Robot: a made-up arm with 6 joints. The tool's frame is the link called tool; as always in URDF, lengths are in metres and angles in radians.
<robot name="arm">
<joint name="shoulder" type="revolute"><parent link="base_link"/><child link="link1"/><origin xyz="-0.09 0.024 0.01"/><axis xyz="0.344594 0.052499 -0.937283"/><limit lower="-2.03" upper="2.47" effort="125" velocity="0.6"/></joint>
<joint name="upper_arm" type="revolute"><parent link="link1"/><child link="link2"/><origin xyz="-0.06 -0.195 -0.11"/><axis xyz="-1 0 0"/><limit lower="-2.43" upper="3.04" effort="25" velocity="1.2"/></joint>
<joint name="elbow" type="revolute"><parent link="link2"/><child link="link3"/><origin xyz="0.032 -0.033 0.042"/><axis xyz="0 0 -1"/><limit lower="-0.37" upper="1.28" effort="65" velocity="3.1"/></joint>
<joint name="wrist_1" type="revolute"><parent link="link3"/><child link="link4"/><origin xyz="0.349 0.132 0.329"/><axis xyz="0 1 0"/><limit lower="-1.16" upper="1.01" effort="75" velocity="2.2"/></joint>
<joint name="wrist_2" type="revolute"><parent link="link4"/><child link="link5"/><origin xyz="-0.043 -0.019 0.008"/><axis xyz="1 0 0"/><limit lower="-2.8" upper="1.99" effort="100" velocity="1.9"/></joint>
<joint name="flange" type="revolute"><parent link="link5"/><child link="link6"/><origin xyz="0.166 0.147 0.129"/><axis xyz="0 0 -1"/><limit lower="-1.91" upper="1.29" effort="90" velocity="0.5"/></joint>
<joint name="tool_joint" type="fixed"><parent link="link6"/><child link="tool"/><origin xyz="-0.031 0.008 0.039" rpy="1.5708 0 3.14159"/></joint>
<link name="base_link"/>
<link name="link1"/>
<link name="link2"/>
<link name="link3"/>
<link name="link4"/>
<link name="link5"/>
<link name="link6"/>
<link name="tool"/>
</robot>
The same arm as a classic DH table. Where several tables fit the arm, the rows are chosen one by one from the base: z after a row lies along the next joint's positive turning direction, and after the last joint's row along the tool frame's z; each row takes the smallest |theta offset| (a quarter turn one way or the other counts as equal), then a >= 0, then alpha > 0; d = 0 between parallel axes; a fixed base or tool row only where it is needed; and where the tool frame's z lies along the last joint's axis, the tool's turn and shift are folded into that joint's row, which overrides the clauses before.
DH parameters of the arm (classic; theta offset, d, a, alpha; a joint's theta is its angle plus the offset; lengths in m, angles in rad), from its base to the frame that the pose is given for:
base (fixed): -1.4196 -0.2195 -0.0373 -2.7855
shoulder: 0.1611 -0.1395 0.2008 -1.9226
upper_arm: 0.056 0.0643 0.033 1.5708
elbow: -1.5708 -0.371 0.349 1.5708
wrist_1: -1.5708 0.113 0.008 -1.5708
wrist_2: -1.5708 0.123 0.147 1.5708
flange: -1.5708 -0.168 0.031 -1.5708
tool (fixed): 0 0.008 0 0
Joint limits (rad, base to tool): -2.03..2.47 -2.43..3.04 -0.37..1.28 -1.16..1.01 -2.8..1.99 -1.91..1.29

